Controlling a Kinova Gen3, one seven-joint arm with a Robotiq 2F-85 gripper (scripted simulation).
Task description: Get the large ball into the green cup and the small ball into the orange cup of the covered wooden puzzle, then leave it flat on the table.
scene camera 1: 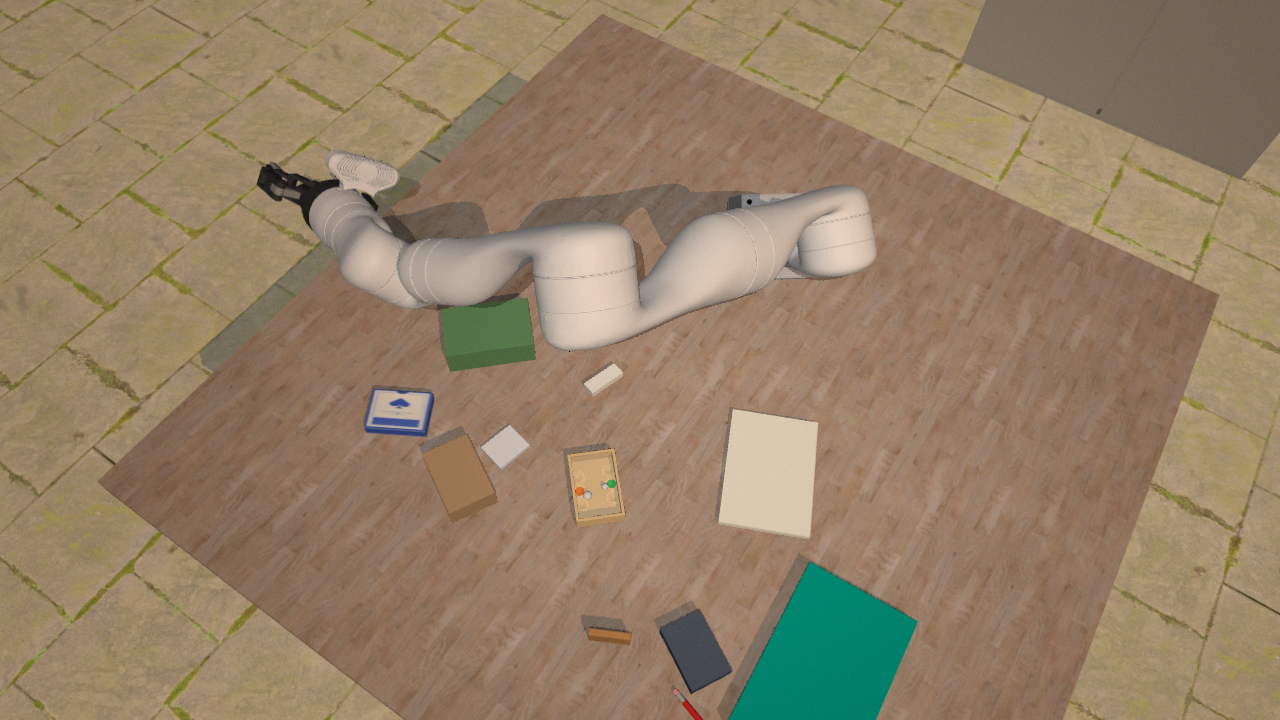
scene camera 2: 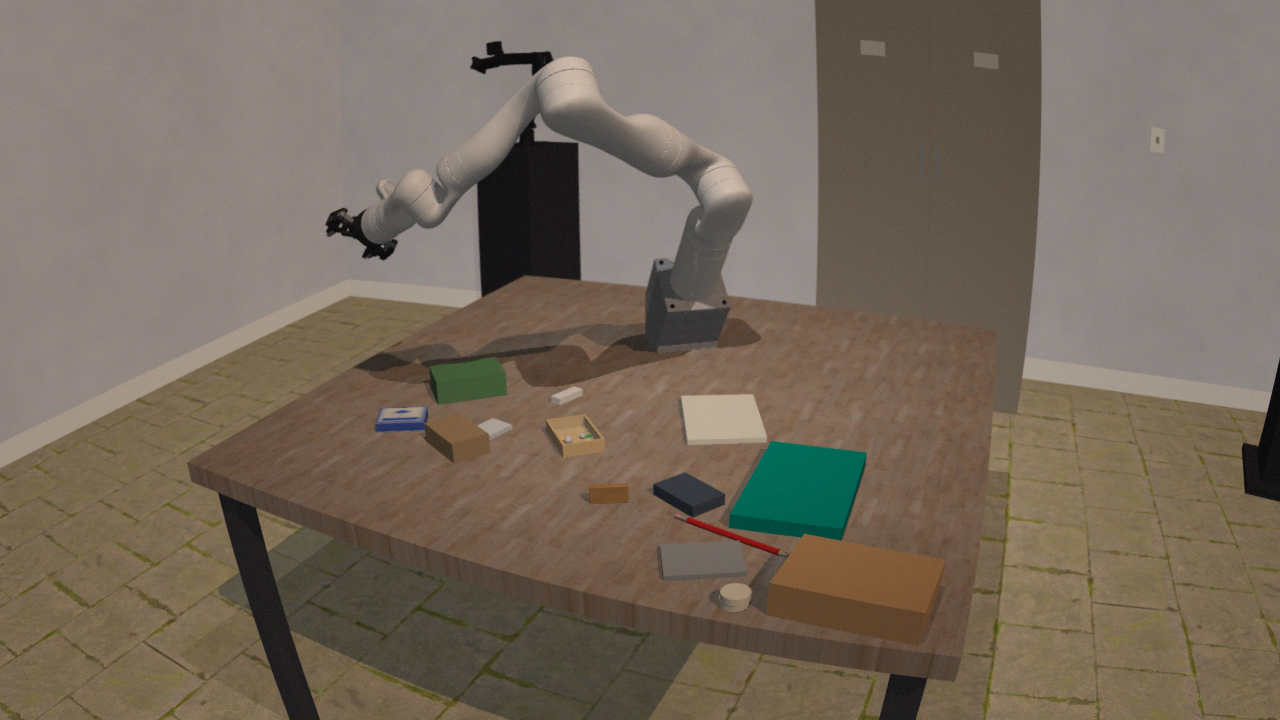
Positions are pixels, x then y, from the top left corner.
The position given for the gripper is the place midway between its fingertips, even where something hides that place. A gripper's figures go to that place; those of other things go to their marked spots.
Labels:
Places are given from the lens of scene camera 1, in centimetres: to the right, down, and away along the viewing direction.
gripper (scene camera 1: 303,177): -46, -25, 122
dark block (scene camera 1: 691,643): 7, 38, 118

